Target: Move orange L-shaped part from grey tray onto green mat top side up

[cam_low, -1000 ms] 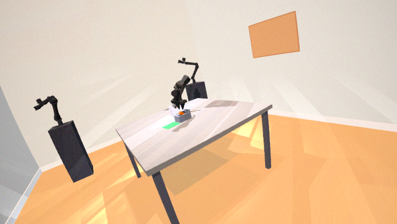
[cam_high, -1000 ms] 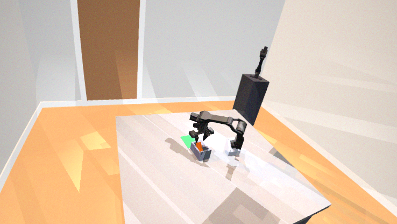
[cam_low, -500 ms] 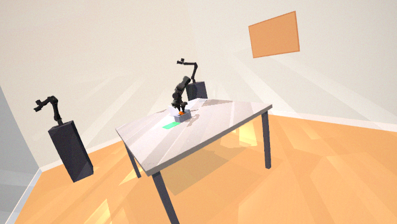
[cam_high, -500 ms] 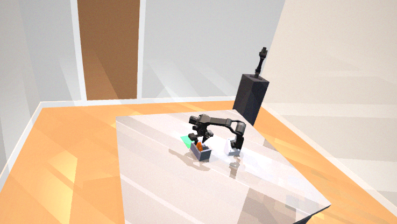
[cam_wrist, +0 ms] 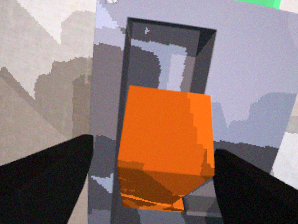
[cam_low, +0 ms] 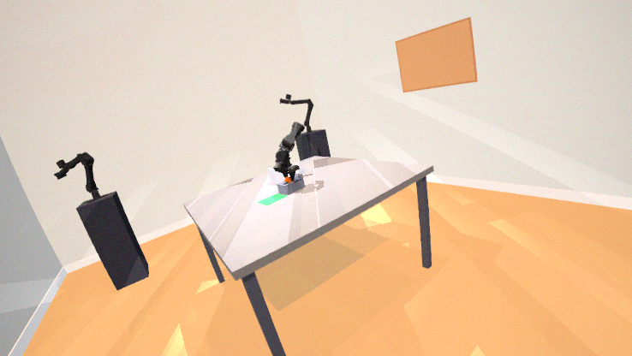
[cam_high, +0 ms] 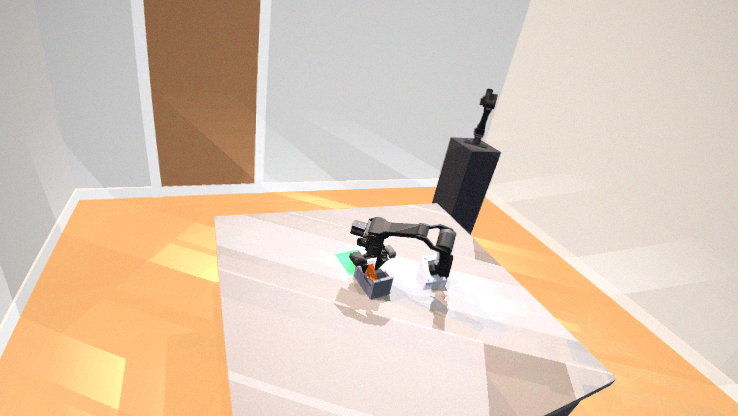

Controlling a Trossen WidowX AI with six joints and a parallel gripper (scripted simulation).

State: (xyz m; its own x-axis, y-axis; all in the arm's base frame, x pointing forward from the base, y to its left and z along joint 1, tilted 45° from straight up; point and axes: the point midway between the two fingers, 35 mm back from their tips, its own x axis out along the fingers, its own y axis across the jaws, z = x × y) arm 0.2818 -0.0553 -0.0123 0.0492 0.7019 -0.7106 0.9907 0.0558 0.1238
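The green mat is 15 cm to the right of my gripper tip and 8 cm below it. Round my gripper tip: orange part: 3 cm to the left, 3 cm below, 2 cm behind.
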